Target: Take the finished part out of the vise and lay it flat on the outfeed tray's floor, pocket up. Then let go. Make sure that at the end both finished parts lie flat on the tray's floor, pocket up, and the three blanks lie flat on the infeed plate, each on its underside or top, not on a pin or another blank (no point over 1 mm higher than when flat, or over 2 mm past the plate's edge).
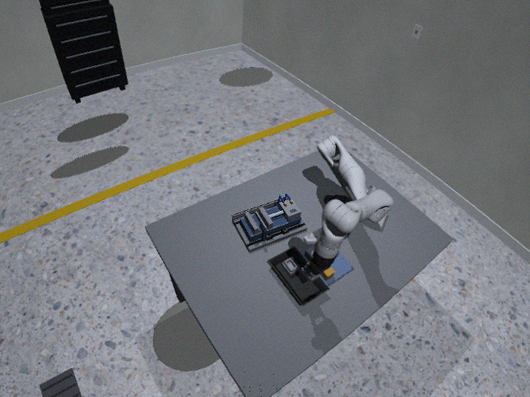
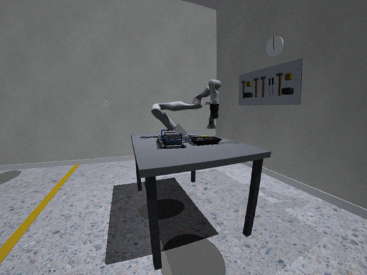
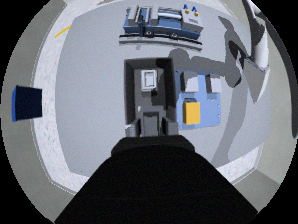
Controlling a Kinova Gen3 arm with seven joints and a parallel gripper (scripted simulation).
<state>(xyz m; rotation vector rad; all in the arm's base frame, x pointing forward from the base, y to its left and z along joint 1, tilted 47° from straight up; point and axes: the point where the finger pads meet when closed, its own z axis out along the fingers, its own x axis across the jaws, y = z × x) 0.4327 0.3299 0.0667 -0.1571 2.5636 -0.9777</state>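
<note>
Right now my hand is 140 mm above the yellow block and 120 mm past it. The rest, counted from my hand: vise 330 mm to the right, 130 mm below, 70 mm behind.
</note>
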